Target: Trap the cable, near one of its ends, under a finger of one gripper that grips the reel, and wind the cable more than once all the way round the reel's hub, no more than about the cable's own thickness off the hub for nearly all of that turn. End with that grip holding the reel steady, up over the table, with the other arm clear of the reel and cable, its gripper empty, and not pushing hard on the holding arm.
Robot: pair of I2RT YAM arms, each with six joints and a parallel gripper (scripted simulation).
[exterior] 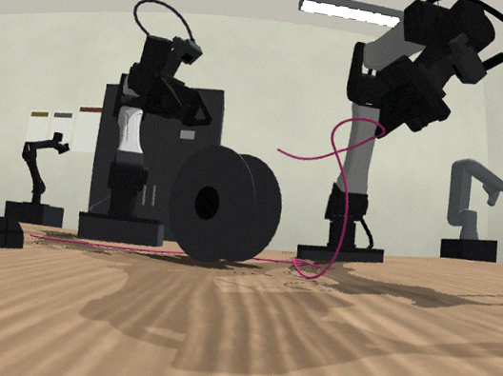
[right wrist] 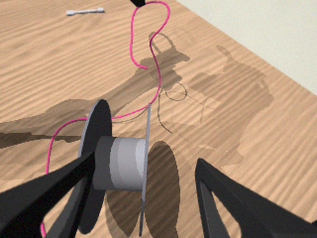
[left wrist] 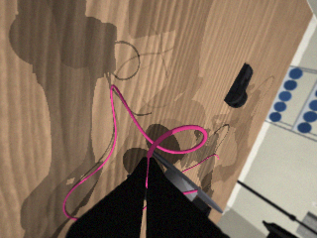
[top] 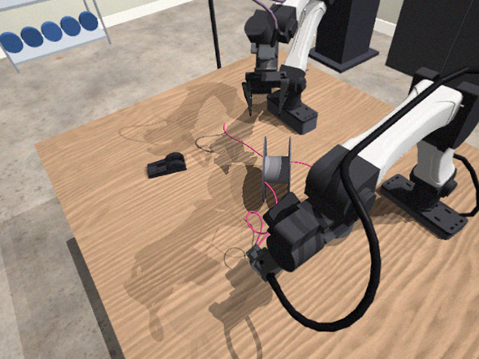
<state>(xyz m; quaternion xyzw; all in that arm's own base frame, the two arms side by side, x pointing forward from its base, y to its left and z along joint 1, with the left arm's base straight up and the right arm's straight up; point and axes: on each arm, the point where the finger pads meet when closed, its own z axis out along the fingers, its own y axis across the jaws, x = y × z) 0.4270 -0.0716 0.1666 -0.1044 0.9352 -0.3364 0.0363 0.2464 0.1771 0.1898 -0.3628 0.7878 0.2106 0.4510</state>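
Observation:
Right now my right hand is 150 mm above the dark grey reel, 60 mm to the right of it and 10 mm short of it. Round my right hand: small grey tool 590 mm to the left, 240 mm below, 200 mm ahead; then small black device 230 mm to the right, 230 mm ahead, 220 mm below.

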